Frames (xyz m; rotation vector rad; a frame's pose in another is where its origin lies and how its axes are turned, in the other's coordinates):
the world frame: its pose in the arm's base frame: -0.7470 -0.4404 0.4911 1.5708 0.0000 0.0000
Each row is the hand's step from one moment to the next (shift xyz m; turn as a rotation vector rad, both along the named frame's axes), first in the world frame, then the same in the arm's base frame.
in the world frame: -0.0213 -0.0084 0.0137 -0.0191 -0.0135 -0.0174
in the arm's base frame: -0.0213 -0.0137 -0.0084 -0.0191 0.0174 -0.0135
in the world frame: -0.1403 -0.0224 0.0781 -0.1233 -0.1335 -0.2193
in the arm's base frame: -0.1403 -0.0781 -0.0224 -0.1233 0.2193 -0.1335
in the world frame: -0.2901 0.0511 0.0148 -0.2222 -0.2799 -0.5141
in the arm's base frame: -0.2901 -0.0148 0.0511 -0.2222 0.5141 -0.2799
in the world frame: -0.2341 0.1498 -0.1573 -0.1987 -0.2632 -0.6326
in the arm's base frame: -0.2341 0.1573 0.1498 -0.1987 0.6326 -0.2632
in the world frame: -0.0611 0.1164 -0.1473 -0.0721 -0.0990 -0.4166
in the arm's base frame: -0.0611 0.1473 0.1164 -0.0721 0.4166 -0.0990
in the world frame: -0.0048 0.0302 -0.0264 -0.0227 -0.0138 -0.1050
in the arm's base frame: -0.0048 0.0264 0.0302 -0.0227 0.1050 -0.0138
